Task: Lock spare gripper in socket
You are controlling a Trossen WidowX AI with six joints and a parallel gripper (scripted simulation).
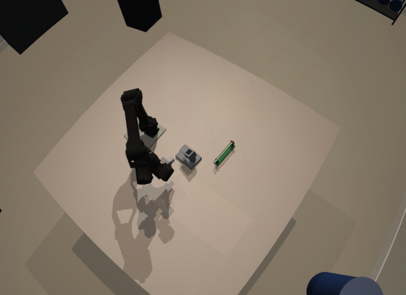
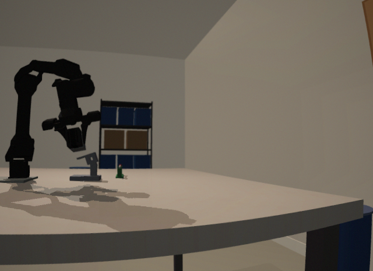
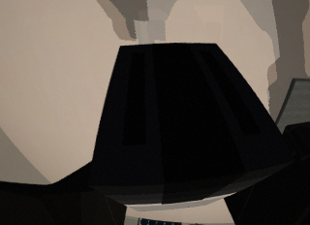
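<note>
Right now the grey mount is 130 mm to the left of my gripper tip, 80 mm below it and 40 mm ahead of it. Round my gripper tip: green cradle (240 mm to the left, 180 mm ahead, 100 mm below); then spare gripper (10 mm above).
</note>
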